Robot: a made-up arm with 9 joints. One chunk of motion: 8 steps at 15 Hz.
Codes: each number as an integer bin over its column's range. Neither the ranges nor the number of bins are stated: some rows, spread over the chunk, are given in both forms.
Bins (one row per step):
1: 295 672 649 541 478 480
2: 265 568 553 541 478 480
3: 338 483 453 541 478 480
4: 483 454 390 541 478 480
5: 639 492 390 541 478 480
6: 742 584 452 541 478 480
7: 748 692 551 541 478 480
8: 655 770 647 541 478 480
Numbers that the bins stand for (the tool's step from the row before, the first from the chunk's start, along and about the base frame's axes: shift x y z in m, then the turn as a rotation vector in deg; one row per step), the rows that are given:
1: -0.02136 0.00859 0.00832 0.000 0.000 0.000
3: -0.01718 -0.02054 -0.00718 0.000 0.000 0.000
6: 0.02205 -0.00497 -0.00726 0.000 0.000 0.000
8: 0.01360 0.02370 0.00816 0.000 0.000 0.000
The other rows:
2: -0.02427 -0.00744 0.00073 0.000 0.000 0.000
4: -0.00310 -0.02501 -0.01216 0.000 0.000 0.000
5: 0.01205 -0.01916 -0.01216 0.000 0.000 0.000
7: 0.02263 0.01167 0.00057 0.000 0.000 0.000

